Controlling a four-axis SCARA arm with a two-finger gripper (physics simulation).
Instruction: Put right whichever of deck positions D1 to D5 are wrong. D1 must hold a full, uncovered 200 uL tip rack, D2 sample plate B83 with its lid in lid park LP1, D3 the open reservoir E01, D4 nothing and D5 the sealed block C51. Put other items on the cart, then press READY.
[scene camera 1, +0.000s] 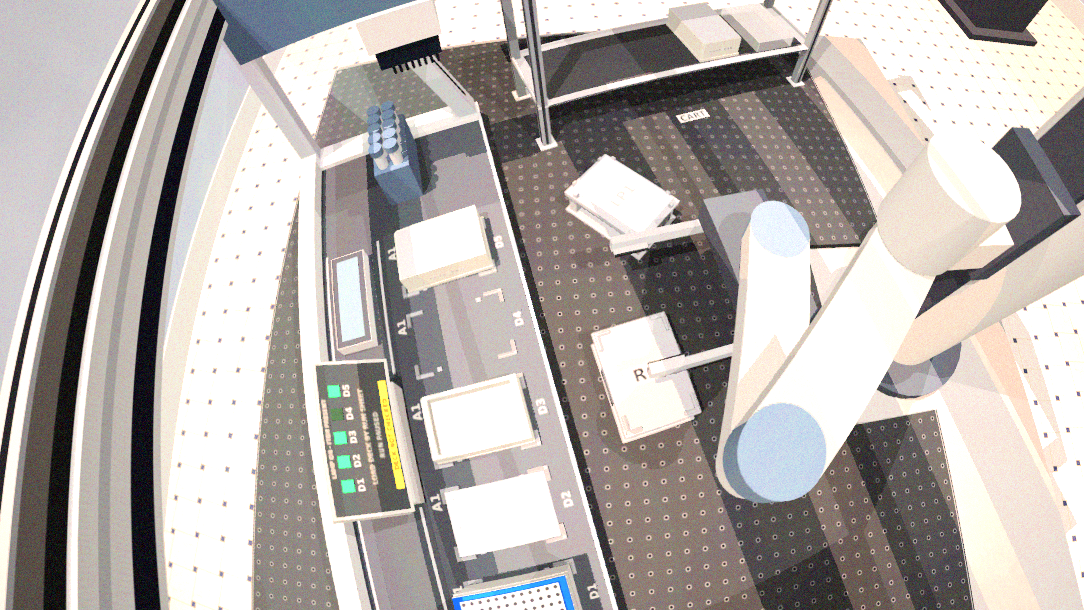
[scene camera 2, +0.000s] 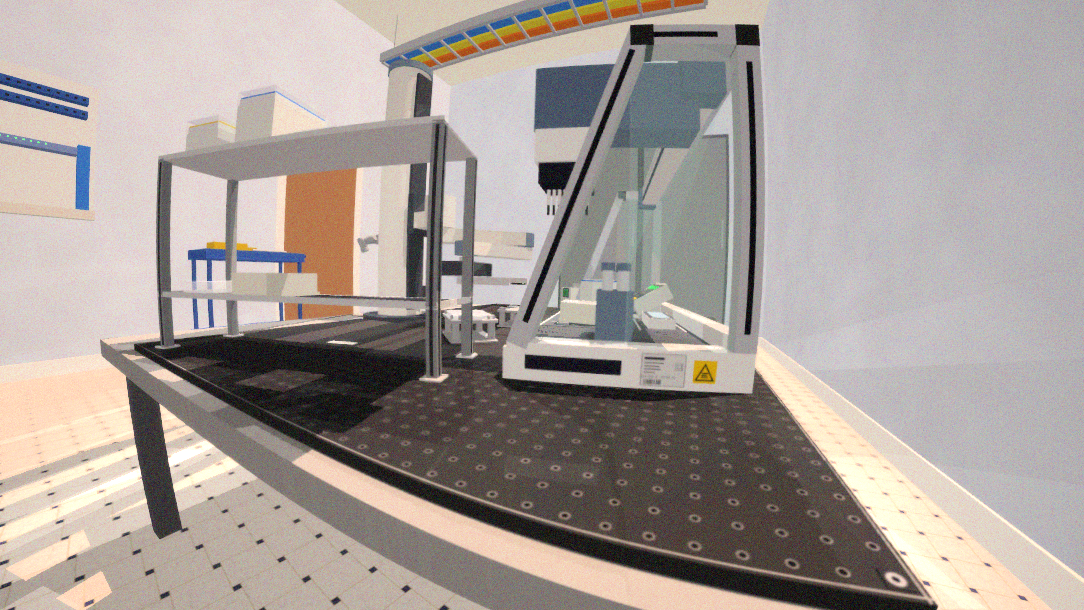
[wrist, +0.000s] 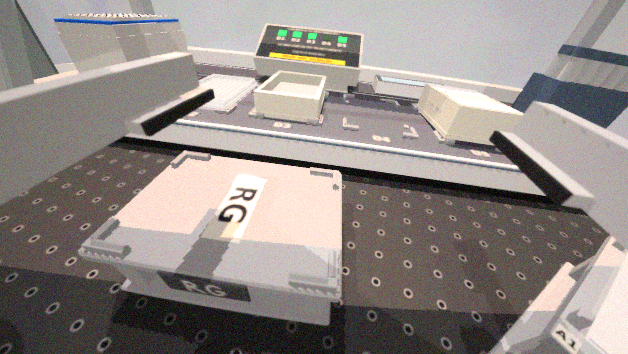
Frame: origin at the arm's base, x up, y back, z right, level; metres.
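Seen in the pictures: gripper, fingertip midpoint: (scene camera 1: 629, 305) (scene camera 2: 519, 281) (wrist: 350, 95); arm's base, link origin: (scene camera 2: 399, 318).
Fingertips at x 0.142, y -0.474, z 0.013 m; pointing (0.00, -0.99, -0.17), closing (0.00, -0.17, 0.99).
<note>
Pixels of each thing's top centre, then the offset from my fingertips to it. "*": a spot on its surface instead.
- uncovered blue-rimmed tip rack, top centre: (wrist: 123, 15) (scene camera 2: 599, 279) dx +0.013, dy -0.143, dz -0.352 m
- flat white plate, top centre: (scene camera 1: 500, 514) (wrist: 217, 85) dx -0.070, dy -0.168, dz -0.231 m
- open cream reservoir, top centre: (scene camera 1: 473, 417) (wrist: 295, 82) dx -0.053, dy -0.194, dz -0.110 m
- closed cream block, top centre: (scene camera 1: 437, 240) (wrist: 470, 94) (scene camera 2: 591, 301) dx -0.037, dy -0.244, dz +0.133 m
- status panel, surface spot: (scene camera 1: 363, 440) (wrist: 307, 45) * dx -0.019, dy -0.326, dz -0.143 m
- cream box, top centre: (scene camera 1: 704, 21) (scene camera 2: 277, 272) dx +0.012, dy +0.222, dz +0.545 m
My gripper (scene camera 1: 640, 305) (wrist: 350, 95) is open and empty; in scene camera 1 one finger overlaps the RG stand (scene camera 1: 644, 402) (wrist: 165, 200), the other the edge of a second white stand (scene camera 1: 621, 193). D1 holds an uncovered blue-rimmed tip rack (scene camera 1: 515, 595) (wrist: 120, 42); its fill is unclear. D2 holds a flat white plate (scene camera 1: 501, 514) (wrist: 227, 91), its code and any lid unclear. D3 holds an open cream reservoir (scene camera 1: 481, 417) (wrist: 290, 102). D4 shows bare corner brackets. D5 holds a closed cream block (scene camera 1: 443, 246) (wrist: 465, 112). The READY button does not show.
The status panel (scene camera 1: 363, 440) (wrist: 308, 50) lights D1, D2, D3 and D5 green; D4 is dark. The shelf unit (scene camera 1: 536, 75) (scene camera 2: 435, 250) has boxes on its top and a cream box (scene camera 2: 272, 283) on its lower shelf. A blue tube rack (scene camera 1: 397, 174) (scene camera 2: 614, 314) stands beyond D5.
</note>
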